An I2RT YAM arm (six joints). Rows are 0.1 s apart.
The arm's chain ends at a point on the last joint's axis. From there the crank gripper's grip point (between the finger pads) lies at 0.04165 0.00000 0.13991 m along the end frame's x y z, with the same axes.
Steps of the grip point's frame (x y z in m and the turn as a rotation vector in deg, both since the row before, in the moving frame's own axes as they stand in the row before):
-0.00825 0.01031 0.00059 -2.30 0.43 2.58
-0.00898 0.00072 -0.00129 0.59 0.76 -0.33
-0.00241 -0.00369 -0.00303 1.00 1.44 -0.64
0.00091 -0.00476 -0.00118 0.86 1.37 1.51
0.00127 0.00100 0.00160 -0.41 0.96 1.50
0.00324 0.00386 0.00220 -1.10 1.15 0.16
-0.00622 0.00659 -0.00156 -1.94 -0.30 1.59
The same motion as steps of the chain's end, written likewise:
-0.00913 0.00281 0.00106 -2.30 0.43 2.58
-0.01083 0.00240 -0.00072 0.59 0.76 -0.33
-0.00590 -0.00077 -0.00191 1.00 1.44 -0.64
-0.00244 -0.00381 -0.00014 0.86 1.37 1.51
-0.00104 -0.00112 0.00232 -0.41 0.96 1.50
0.00044 0.00106 0.00309 -1.10 1.15 0.16
-0.00541 0.00071 -0.00168 -1.94 -0.30 1.59

